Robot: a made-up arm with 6 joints.
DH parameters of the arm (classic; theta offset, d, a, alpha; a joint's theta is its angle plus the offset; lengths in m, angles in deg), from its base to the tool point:
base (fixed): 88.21 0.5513 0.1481 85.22
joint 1: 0 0.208 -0.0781 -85.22
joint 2: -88.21 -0.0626 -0.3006 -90
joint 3: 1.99 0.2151 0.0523 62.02
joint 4: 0 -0.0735 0.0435 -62.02
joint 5: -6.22 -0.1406 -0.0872 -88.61
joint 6: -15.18 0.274 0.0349 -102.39
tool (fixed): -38.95 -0.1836 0 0
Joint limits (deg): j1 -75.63..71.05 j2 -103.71..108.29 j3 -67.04..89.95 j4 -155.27..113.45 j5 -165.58..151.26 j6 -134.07..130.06
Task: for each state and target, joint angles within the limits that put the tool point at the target. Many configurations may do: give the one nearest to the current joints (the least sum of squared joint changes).
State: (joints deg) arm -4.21 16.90 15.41 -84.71 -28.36 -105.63
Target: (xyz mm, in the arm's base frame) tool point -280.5 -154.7 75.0
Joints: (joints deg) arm 1.33 27.85 32.49 -83.97 -17.23 -111.22
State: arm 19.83 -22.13 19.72 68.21 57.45 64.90
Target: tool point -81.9 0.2 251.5
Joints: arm 14.31 6.92 3.15 84.48 65.55 82.58
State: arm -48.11 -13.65 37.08 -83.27 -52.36 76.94
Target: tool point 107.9 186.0 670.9
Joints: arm -69.70 -20.12 20.88 -54.90 -103.05 63.38
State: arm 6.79 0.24 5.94 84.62 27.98 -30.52
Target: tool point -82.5 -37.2 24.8
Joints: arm 36.08 45.88 9.80 76.39 -4.84 -42.31
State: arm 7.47 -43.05 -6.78 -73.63 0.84 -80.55
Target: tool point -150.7 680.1 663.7
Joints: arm 51.70 -25.28 3.68 -48.56 36.76 -70.18
